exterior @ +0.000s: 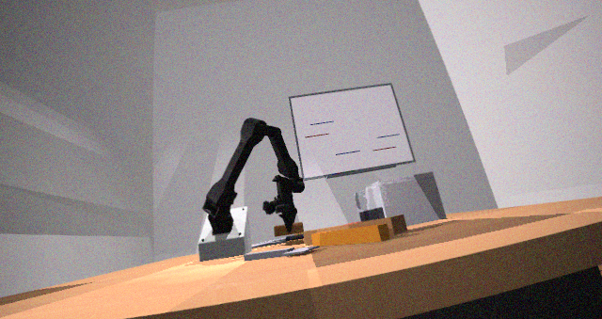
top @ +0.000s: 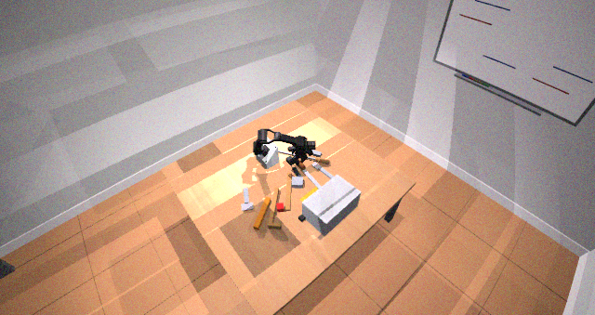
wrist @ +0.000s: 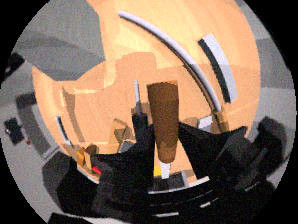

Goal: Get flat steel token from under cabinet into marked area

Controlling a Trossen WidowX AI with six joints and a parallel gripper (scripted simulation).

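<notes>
My gripper tip is now 10 cm short of the grey block, 10 cm to the left of it and 2 cm above it. Also, from my gripper tip: thin wooden stick 11 cm ahead, 18 cm to the right, 3 cm below; red block 19 cm ahead, 30 cm to the right, 2 cm below; grey bar 7 cm behind, 16 cm to the left, 3 cm below.
</notes>
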